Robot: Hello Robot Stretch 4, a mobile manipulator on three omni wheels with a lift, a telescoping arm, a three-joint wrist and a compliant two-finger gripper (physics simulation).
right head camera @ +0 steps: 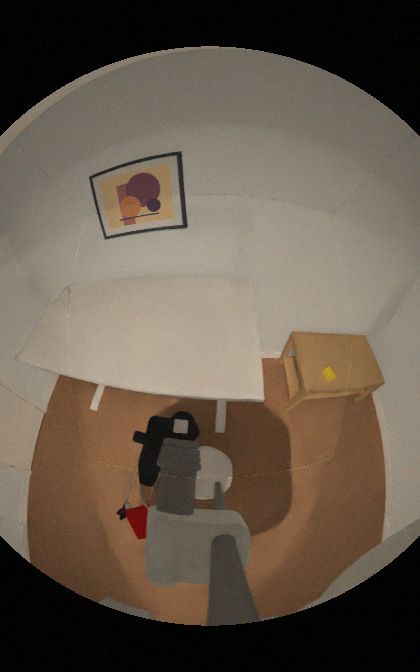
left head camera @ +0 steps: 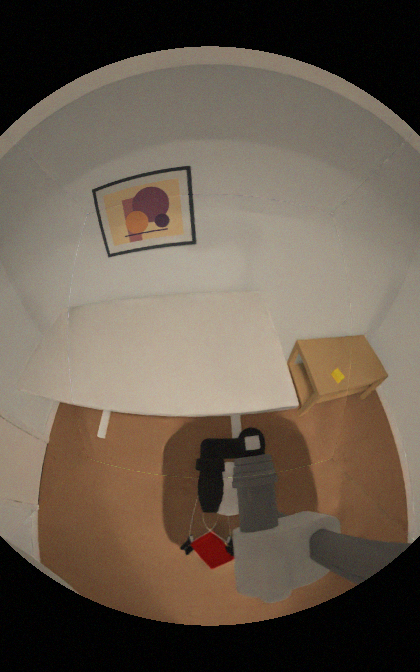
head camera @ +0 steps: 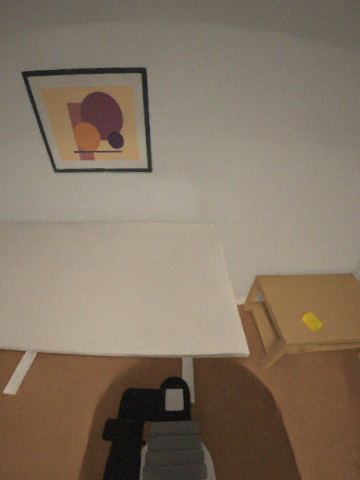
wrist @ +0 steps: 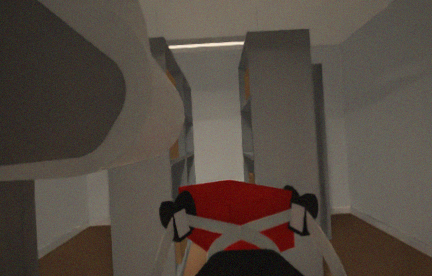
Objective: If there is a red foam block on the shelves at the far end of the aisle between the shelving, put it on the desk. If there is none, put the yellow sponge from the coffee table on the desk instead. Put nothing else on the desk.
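Frame: origin at the robot's base, x ahead, y left, z up, level; metres.
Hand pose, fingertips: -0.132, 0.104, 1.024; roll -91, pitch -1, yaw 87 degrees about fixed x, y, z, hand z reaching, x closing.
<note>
After its pixels a point has its place, as x, y, z.
A red foam block (left head camera: 212, 550) (right head camera: 137, 521) (wrist: 230, 197) {-0.079, 0.096, 1.042} is held between the two fingertips of my gripper (left head camera: 208, 545) (wrist: 236, 204) {-0.132, 0.104, 1.024}, which is shut on it. The arm is folded back, so the block hangs over the floor near my base, apart from the desk. The white desk (head camera: 125, 290) {0.559, 0.195, 0.923} (left head camera: 175, 355) (right head camera: 165, 335) stands ahead against the wall, with a bare top. The yellow sponge (head camera: 312, 321) {0.632, -0.895, 0.468} (left head camera: 338, 375) (right head camera: 328, 374) lies on the wooden coffee table (head camera: 300, 295) {0.864, -0.964, 0.423} (left head camera: 327, 352) (right head camera: 320, 348), right of the desk.
A framed picture (head camera: 149, 120) {1.126, 0.116, 1.482} (left head camera: 193, 215) (right head camera: 183, 195) hangs above the desk. Desk feet (head camera: 188, 380) (left head camera: 236, 425) (right head camera: 220, 416) reach out over the floor near my base. In the wrist view, grey shelving units (wrist: 280, 110) {-1.769, 0.571, 1.289} (wrist: 137, 215) {-1.787, -0.505, 0.584} stand behind, with the aisle between them.
</note>
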